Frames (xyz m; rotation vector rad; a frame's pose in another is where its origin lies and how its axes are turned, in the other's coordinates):
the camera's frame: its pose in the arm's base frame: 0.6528 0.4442 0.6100 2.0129 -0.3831 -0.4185
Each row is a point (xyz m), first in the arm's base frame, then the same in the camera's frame.
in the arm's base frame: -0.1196 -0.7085 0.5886
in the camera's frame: -0.1801 0.5662 1.2541
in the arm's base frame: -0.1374 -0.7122 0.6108
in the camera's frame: -0.1972 0.5892 1.2553
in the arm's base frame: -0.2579 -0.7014 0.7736
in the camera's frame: -0.3302 0.7401 1.2295
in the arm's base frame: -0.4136 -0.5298 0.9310
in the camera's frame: -0.5642 0.8175 1.0965
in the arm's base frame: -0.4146 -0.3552 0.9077
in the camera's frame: -0.6385 0.7188 0.9709
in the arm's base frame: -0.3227 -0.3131 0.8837
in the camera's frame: -0.5720 0.6703 0.9074
